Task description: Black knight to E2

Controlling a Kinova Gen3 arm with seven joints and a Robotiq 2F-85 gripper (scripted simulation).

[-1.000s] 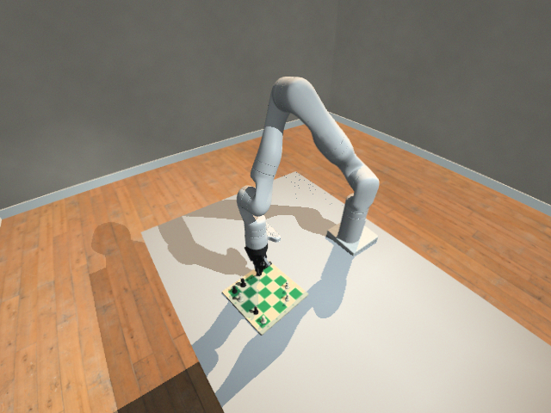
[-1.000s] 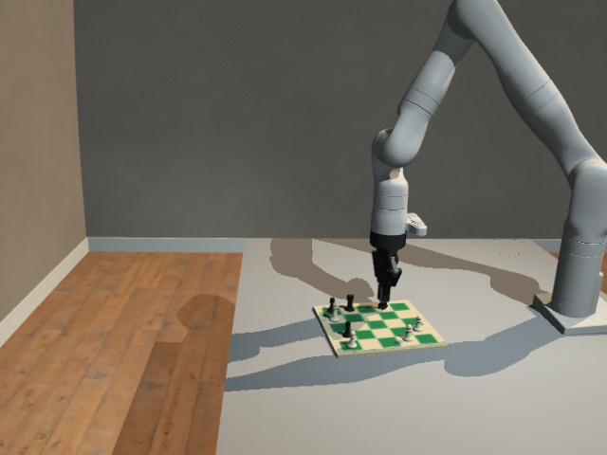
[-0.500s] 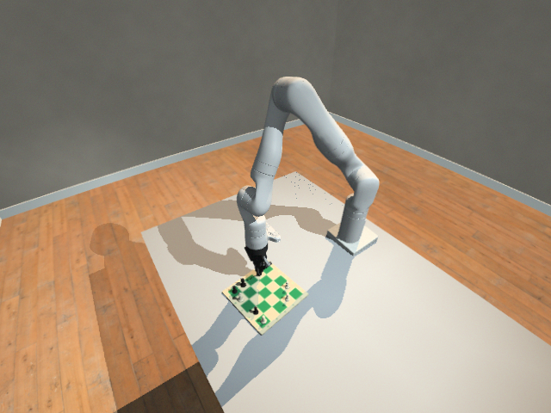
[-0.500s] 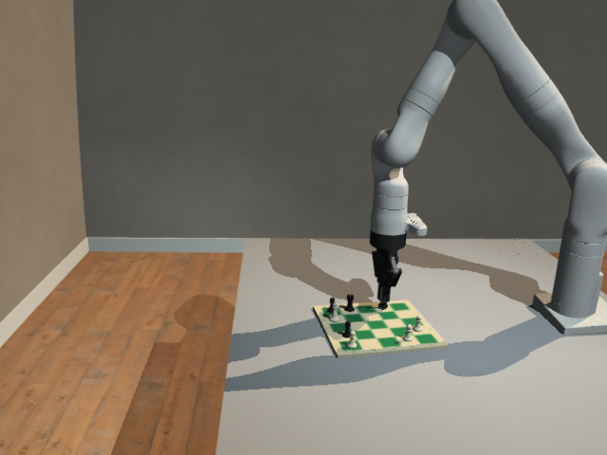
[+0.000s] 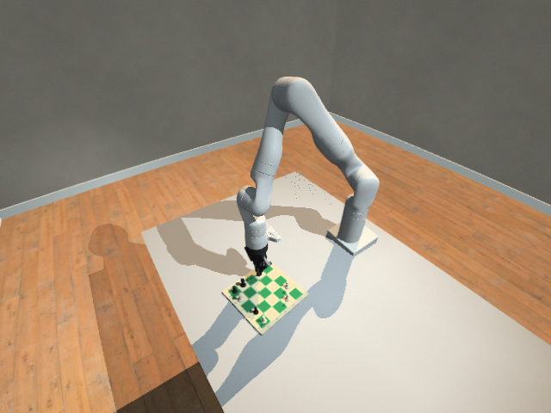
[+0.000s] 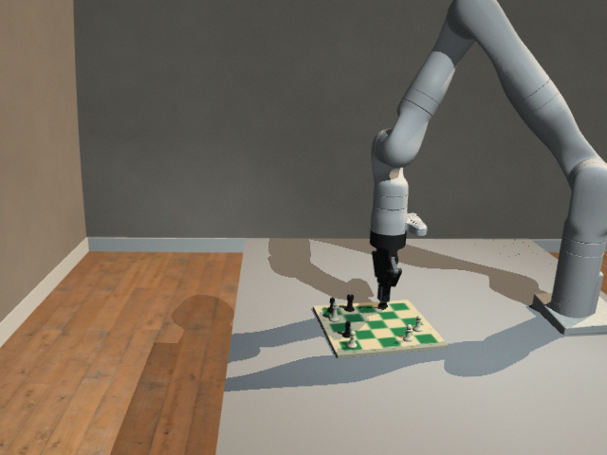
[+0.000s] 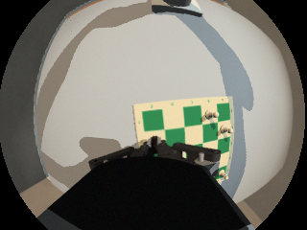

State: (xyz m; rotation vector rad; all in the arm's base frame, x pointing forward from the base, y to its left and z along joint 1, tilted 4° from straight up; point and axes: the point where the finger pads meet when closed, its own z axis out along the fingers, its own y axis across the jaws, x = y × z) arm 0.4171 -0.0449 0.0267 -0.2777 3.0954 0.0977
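Right now the black knight is 2 cm below my hand. Also, from my hand: chessboard 8 cm to the left, 4 cm below, 2 cm ahead.
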